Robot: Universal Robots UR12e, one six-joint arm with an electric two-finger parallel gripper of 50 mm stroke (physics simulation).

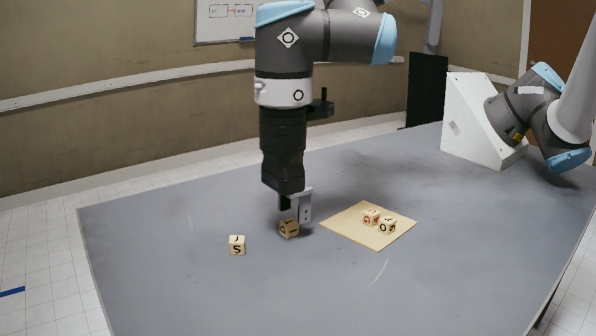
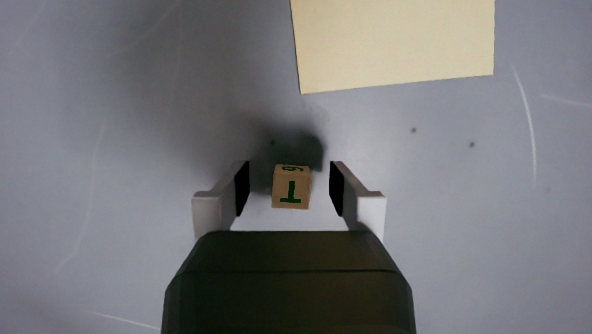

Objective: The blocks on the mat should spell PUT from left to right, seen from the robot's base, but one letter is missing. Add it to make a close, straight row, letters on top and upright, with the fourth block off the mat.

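The T block, with green letters, stands on the table beside the mat, T on top. My gripper is open and empty, low above the T block, with a finger out to either side of it and gaps between. The tan mat bears a block with red letters and a block with black letters, close together. Their top letters look like U and P. A block with J on top and S on its side stands on the table, off the mat.
The grey table carries the mat and the blocks. The white slanted robot base mount stands at the back right. A whiteboard hangs on the wall behind the arm, and a black panel stands behind the table.
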